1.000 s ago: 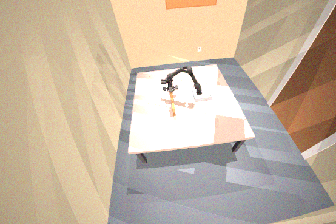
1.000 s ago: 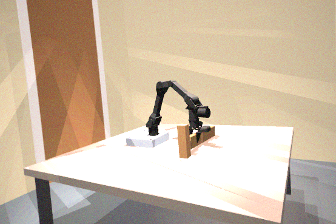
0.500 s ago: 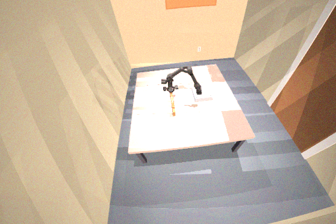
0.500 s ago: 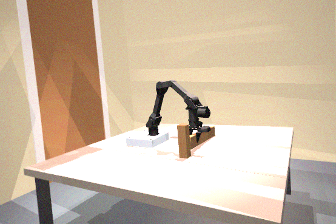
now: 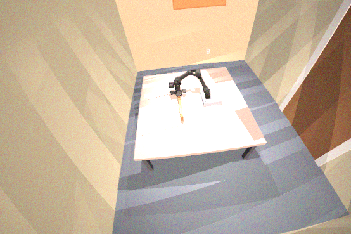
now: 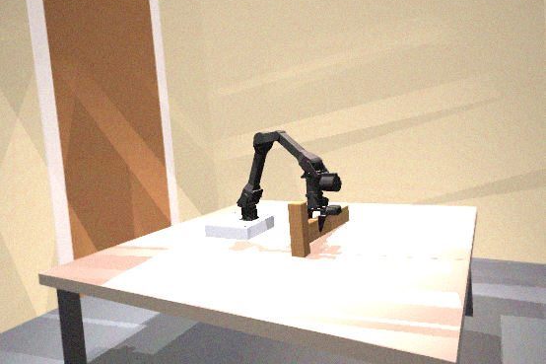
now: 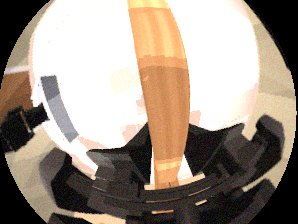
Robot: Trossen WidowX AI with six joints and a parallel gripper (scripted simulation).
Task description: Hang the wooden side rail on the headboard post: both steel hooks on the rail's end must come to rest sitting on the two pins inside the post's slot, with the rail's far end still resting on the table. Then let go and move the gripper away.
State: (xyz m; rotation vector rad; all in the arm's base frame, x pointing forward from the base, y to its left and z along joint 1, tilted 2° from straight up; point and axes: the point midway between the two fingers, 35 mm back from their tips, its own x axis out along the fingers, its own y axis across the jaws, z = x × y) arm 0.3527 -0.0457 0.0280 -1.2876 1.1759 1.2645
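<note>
The wooden headboard post lies 140 mm to the right of my gripper tip, 40 mm above it and 10 mm ahead of it.
</note>
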